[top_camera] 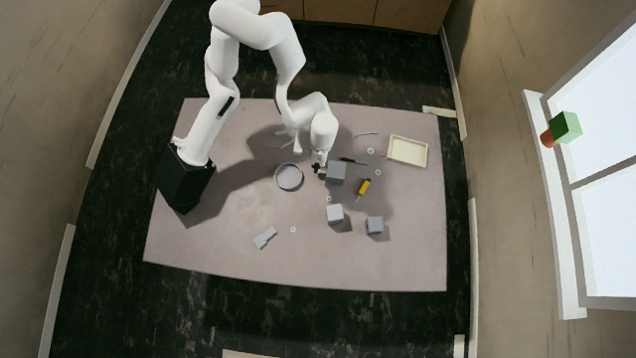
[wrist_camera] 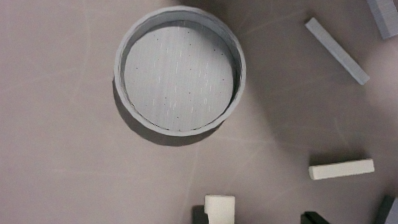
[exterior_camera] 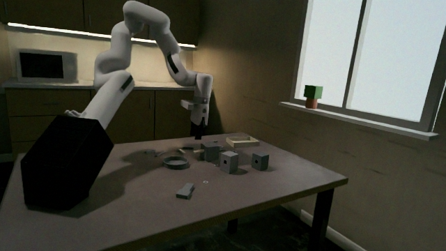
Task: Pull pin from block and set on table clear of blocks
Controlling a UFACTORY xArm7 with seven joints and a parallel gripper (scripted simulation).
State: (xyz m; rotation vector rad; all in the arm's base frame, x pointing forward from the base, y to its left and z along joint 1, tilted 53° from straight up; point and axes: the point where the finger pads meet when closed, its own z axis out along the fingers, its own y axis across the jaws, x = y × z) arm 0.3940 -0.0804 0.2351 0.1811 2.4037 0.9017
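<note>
The round grey dish lies 110 mm behind my hand, 40 mm to the right of it and 120 mm below it. From my hand the other things lie so: cream tray (370 mm ahead, 150 mm to the left, 120 mm below).
</note>
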